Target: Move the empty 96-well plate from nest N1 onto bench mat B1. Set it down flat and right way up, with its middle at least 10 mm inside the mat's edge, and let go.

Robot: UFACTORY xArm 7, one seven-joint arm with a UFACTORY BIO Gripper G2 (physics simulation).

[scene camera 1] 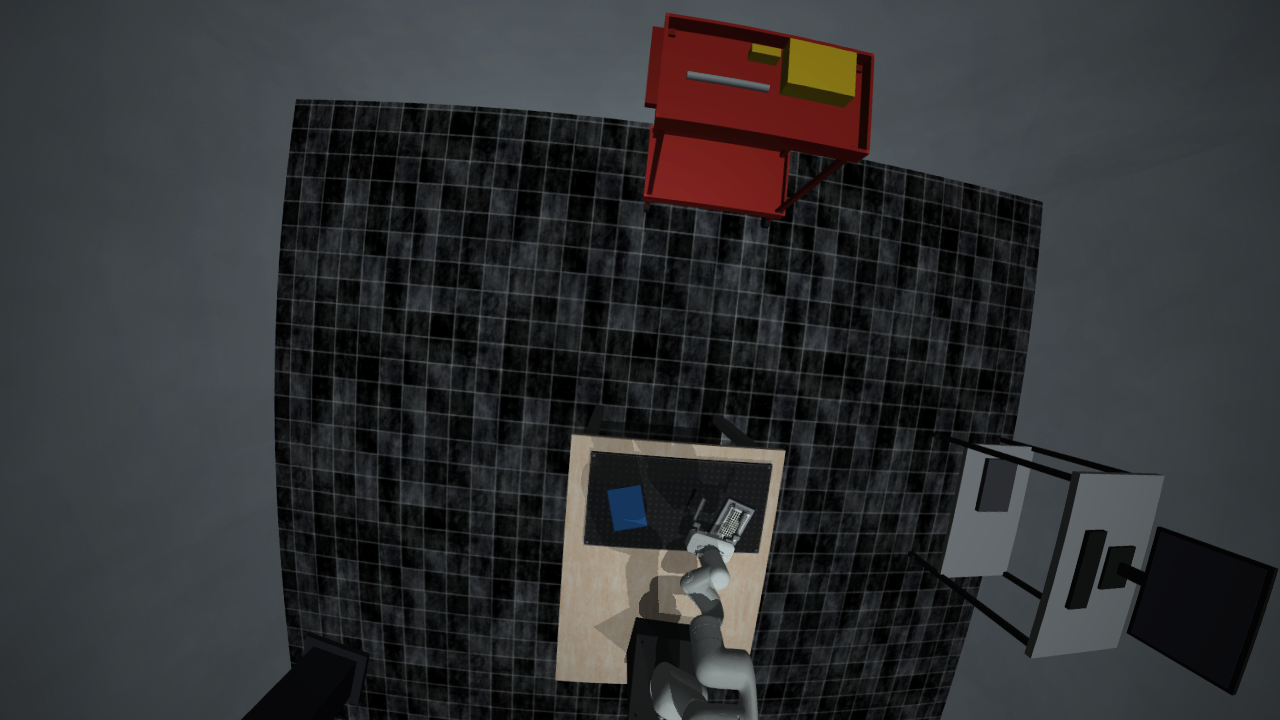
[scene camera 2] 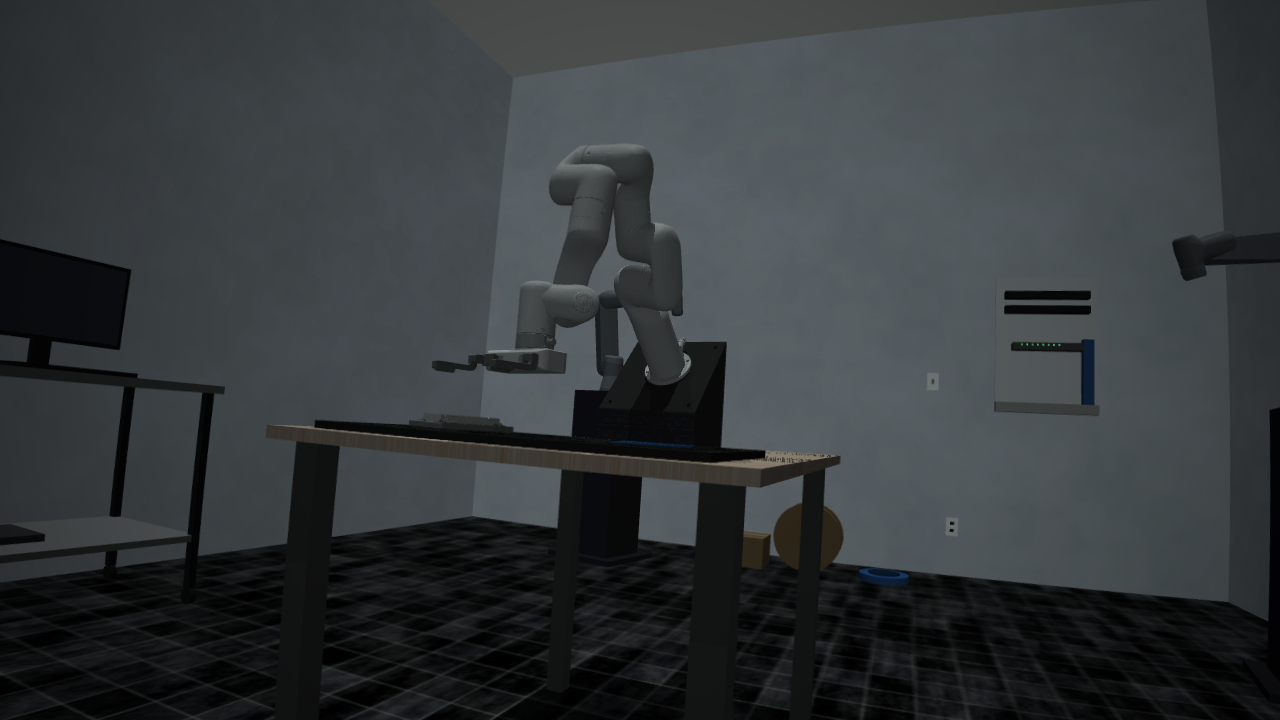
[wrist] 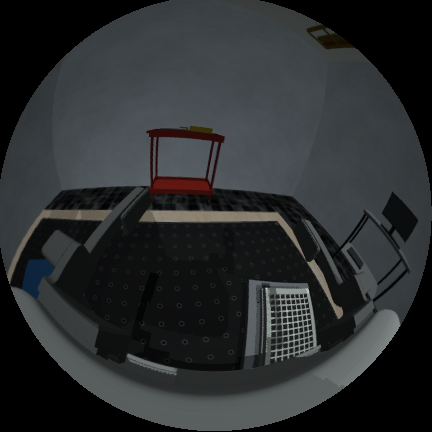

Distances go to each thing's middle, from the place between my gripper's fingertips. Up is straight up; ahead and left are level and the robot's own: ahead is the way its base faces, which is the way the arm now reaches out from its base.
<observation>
I see the grey nest N1 (wrist: 249, 354) 110 mm below my hand, 100 mm to the right of it and 100 mm behind it. From my hand the other things lie so: blue bench mat B1 (scene camera 1: 626, 504): 300 mm to the left, 170 mm behind, 110 mm below.
</observation>
